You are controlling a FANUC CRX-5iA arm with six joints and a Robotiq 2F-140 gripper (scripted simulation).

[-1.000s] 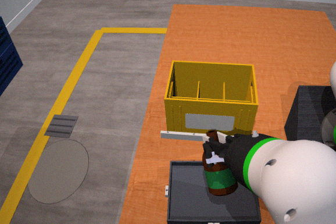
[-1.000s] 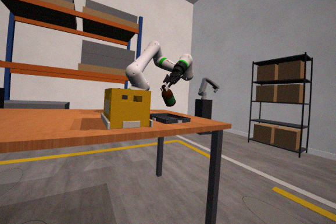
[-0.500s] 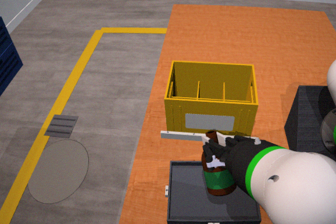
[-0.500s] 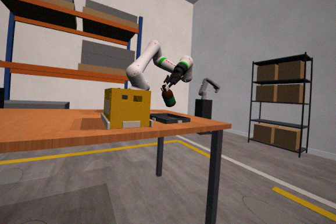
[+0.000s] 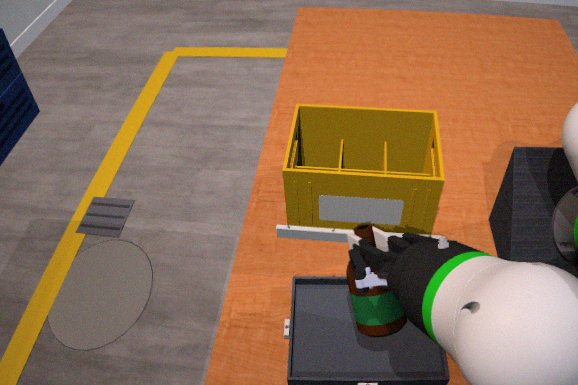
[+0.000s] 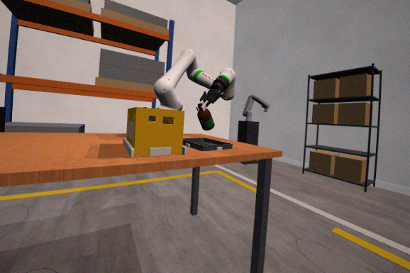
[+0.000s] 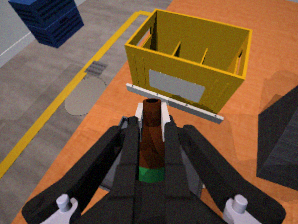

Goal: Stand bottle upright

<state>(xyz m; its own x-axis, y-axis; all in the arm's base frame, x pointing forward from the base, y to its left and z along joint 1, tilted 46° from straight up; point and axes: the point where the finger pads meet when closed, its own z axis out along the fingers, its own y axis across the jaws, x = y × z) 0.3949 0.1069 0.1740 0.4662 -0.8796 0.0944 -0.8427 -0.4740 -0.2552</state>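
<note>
Right now my hand is 1 cm past the bottle, 2 cm to the right of it and 5 cm above it. Round my hand: yellow crate: 4 cm ahead, 26 cm to the right, 13 cm below; tray: 1 cm behind, 2 cm to the left, 20 cm below.
</note>
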